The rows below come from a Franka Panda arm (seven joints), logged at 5 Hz.
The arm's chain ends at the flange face. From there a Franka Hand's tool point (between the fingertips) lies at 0.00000 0.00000 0.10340 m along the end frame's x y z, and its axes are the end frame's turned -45 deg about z.
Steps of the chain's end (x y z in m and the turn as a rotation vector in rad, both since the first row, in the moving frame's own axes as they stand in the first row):
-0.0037 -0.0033 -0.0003 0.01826 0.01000 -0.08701
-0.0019 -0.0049 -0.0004 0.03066 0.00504 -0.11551
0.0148 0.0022 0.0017 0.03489 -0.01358 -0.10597
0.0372 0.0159 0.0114 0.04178 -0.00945 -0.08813
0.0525 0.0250 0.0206 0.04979 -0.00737 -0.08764
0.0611 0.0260 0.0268 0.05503 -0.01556 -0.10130
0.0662 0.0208 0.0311 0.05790 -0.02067 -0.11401
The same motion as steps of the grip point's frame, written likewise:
0.0018 -0.0056 -0.0003 0.00584 0.01998 -0.08701
0.0046 -0.0068 -0.0004 0.01812 0.02524 -0.11551
0.0103 0.0084 0.0016 0.03427 0.01507 -0.10597
0.0173 0.0337 0.0113 0.03623 0.02286 -0.08813
0.0224 0.0505 0.0205 0.04042 0.03000 -0.08764
0.0274 0.0563 0.0266 0.04991 0.02791 -0.10130
0.0345 0.0556 0.0309 0.05556 0.02633 -0.11401

